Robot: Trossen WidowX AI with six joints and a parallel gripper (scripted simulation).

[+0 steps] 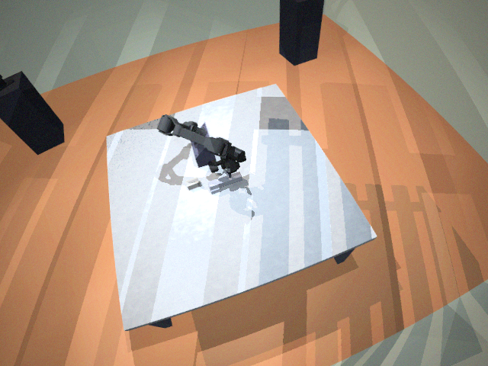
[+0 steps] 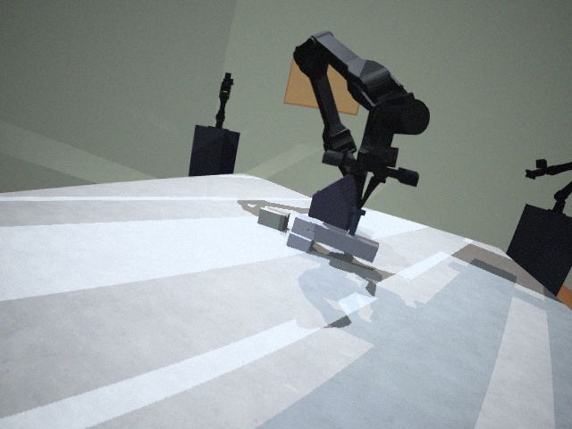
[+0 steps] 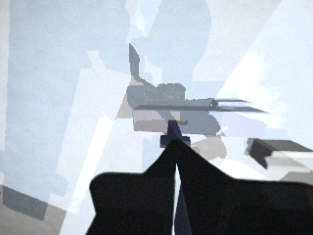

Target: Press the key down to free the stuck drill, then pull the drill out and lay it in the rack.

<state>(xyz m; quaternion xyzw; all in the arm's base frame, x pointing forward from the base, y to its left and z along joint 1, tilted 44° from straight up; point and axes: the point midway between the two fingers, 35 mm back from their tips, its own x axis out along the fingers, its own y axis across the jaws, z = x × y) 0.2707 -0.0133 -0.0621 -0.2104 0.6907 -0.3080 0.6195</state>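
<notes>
My gripper tip is 3 cm above the dark key. The rest, counted from my gripper tip: rack (20 cm to the right, 10 cm below, 9 cm behind); drill (7 cm below, 6 cm to the right).
</notes>
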